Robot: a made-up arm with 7 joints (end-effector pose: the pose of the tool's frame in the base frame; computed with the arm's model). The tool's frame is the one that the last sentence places.
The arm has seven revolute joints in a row. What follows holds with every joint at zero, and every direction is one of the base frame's. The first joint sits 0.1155 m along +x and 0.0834 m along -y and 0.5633 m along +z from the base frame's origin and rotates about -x. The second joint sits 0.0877 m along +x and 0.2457 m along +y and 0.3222 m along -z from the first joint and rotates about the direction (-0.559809, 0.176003, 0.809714). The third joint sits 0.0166 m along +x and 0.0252 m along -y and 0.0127 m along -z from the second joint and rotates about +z. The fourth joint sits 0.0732 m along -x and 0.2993 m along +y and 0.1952 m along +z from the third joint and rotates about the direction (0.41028, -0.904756, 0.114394). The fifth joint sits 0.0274 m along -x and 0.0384 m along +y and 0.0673 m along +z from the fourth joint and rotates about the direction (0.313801, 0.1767, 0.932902). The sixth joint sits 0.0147 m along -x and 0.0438 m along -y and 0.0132 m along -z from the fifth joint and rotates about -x. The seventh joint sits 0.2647 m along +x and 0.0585 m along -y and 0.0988 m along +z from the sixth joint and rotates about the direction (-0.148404, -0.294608, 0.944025). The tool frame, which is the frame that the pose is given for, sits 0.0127 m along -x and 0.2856 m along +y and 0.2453 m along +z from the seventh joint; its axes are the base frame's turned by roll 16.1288, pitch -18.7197 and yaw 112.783 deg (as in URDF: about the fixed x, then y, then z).
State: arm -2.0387 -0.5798 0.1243 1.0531 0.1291 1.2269 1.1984
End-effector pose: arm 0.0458 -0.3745 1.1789 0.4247 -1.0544 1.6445
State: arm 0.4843 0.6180 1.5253 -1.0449 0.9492 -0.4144 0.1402
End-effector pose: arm -0.3810 0.2179 0.2495 -1.3657 -2.2412 -0.3537
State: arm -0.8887 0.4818 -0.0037 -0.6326 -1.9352 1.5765 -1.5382
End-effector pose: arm 0.5027 0.0154 1.0726 -1.1210 0.7413 -0.8053
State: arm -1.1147 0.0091 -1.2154 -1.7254 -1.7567 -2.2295 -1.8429
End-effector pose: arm 0.2720 -0.3818 0.7665 0.8200 -0.3090 -1.7651
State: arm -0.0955 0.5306 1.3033 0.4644 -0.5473 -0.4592 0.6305
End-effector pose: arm 0.0008 -0.0060 0.8705 -0.5393 0.4217 -2.2859
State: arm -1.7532 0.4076 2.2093 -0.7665 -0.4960 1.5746 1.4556
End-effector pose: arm -0.0057 -0.0304 0.3571 -2.1099 1.3463 1.0475
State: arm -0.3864 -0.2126 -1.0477 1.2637 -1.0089 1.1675 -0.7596
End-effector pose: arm 0.2355 -0.1110 0.8834 0.2610 -0.2840 -1.1896
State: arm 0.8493 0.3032 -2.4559 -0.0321 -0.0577 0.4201 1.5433
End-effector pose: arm 0.6253 0.1844 0.4297 -0.2288 0.9369 0.7795
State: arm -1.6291 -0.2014 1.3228 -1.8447 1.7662 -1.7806 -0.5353
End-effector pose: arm -0.3221 0.6136 0.7984 -2.0617 -1.4097 0.1098
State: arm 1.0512 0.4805 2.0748 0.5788 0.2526 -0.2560 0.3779
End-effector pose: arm 0.2264 0.2442 0.7212 -1.6761 -0.5156 -0.9758
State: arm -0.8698 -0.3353 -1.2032 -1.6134 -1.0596 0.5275 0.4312
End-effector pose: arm 0.5874 0.3740 0.4156 -2.6265 -1.5546 -0.6282
